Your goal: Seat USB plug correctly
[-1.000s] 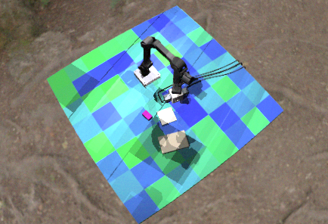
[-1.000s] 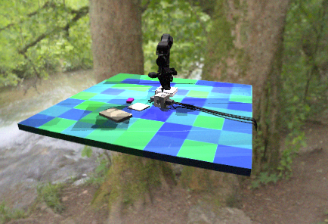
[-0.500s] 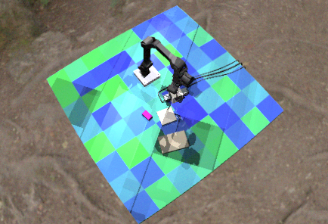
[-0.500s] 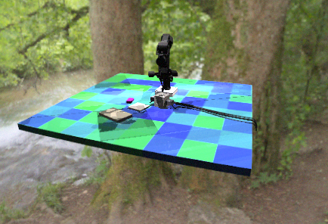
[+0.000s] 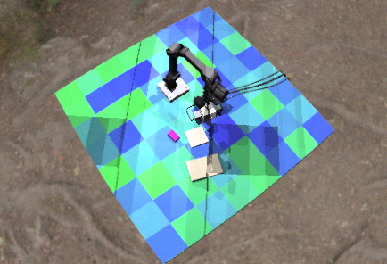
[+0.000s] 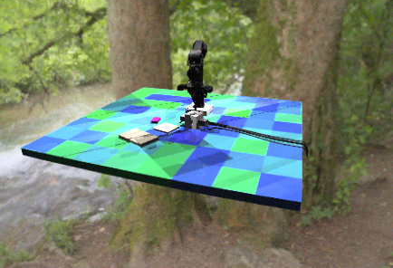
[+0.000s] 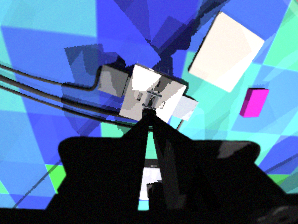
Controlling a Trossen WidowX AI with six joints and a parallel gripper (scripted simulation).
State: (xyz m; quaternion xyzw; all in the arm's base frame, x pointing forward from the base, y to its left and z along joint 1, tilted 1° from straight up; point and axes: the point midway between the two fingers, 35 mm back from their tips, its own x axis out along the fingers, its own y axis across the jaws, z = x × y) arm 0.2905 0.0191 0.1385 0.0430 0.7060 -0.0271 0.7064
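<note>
Now: the dark USB plug 2 cm below my gripper tip. The rest, counted from my gripper tip: small magenta block 24 cm to the right, 13 cm below, 4 cm behind; USB socket 7 cm below, 1 cm to the right; white flat pad 15 cm to the right, 13 cm below, 6 cm ahead.
</note>
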